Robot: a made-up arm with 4 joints.
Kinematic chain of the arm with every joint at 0, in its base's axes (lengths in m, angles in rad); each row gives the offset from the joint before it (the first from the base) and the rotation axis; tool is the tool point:
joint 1: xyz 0 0 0.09 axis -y
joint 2: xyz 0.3 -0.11 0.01 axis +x
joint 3: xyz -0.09 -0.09 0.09 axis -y
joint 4: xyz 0.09 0.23 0 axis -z
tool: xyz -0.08 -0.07 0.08
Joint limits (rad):
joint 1: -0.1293..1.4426
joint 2: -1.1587..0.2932
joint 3: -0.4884..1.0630
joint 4: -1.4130..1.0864
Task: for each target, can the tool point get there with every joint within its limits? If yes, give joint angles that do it. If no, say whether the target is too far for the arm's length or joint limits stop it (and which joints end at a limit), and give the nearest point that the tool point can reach.
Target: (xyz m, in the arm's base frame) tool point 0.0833 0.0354 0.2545
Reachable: yes | joints 0.3612 -0.0713 0.9333 0.6894
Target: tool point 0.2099 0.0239 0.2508
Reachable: yes | joints 0.1346 -0.5338 0.1044 -0.2301
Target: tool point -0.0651 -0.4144 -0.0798
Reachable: no: joint limits stop it (at a limit: joint 1, joint 2, joint 3) | nearest point -0.1556 -0.1095 0.2687 | short by 0.472 m
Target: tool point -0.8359 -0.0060 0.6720
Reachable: no: too far | nearest point -0.2262 -0.0807 0.3835 | short by 0.679 m
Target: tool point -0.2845 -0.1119 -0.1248
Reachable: no: joint limits stop it (at a limit: joint 1, joint 2, joint 3) | nearest point -0.1365 -0.0471 0.2443 | short by 0.403 m
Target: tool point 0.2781 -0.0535 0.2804
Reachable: yes | joints 0.1117 -0.1425 -0.1886 -0.7004
